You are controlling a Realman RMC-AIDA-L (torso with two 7-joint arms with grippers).
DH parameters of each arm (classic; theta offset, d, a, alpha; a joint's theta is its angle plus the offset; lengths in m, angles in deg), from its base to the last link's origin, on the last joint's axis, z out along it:
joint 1: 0 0.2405 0 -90
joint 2: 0 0 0 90
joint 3: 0 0.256 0 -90
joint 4: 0 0 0 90
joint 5: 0 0.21 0 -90
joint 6: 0 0 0 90
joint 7: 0 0.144 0 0
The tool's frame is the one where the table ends.
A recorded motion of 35 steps. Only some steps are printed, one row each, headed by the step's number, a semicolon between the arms.
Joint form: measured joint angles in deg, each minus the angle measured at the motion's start. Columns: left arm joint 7, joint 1, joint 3, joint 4, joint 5, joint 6, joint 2; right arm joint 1, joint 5, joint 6, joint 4, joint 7, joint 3, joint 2.
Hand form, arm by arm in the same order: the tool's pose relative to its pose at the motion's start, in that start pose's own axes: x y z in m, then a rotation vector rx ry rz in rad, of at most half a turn. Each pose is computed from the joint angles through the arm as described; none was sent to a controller.
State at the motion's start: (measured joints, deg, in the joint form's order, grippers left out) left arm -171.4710 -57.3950 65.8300 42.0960 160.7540 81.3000 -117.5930; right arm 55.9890 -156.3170 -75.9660 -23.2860 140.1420 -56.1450 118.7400
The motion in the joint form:
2: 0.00 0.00 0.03 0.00 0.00 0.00 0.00; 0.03 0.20 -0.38 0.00 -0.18 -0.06 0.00
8: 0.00 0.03 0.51 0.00 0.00 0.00 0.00; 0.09 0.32 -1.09 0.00 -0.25 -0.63 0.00
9: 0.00 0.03 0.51 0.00 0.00 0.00 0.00; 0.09 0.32 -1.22 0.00 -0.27 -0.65 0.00
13: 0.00 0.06 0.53 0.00 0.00 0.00 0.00; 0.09 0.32 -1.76 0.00 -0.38 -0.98 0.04
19: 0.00 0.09 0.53 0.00 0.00 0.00 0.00; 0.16 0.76 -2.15 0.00 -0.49 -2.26 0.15
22: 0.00 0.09 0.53 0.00 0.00 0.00 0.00; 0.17 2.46 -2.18 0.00 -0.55 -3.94 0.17
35: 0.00 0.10 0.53 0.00 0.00 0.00 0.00; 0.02 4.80 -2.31 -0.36 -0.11 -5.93 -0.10
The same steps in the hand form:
2: 0.0000 0.0000 0.0000 0.0003 -0.0002 0.0004; 0.0003 0.0011 -0.0001 -0.0062 0.0034 -0.0034
8: -0.0004 0.0003 0.0005 0.0053 -0.0031 0.0061; 0.0016 0.0025 0.0001 -0.0102 0.0177 -0.0107
9: -0.0004 0.0003 0.0005 0.0053 -0.0031 0.0061; 0.0018 0.0027 0.0001 -0.0115 0.0197 -0.0113
13: -0.0006 0.0001 0.0006 0.0055 -0.0035 0.0060; 0.0032 0.0038 0.0005 -0.0152 0.0308 -0.0167
19: -0.0008 0.0000 0.0008 0.0054 -0.0038 0.0055; 0.0040 0.0059 0.0016 -0.0150 0.0460 -0.0312
22: -0.0008 0.0000 0.0008 0.0054 -0.0038 0.0055; 0.0030 0.0090 0.0027 -0.0227 0.0472 -0.0420
35: -0.0008 0.0000 0.0008 0.0054 -0.0039 0.0054; 0.0013 0.0108 0.0017 -0.0307 0.0411 -0.0428

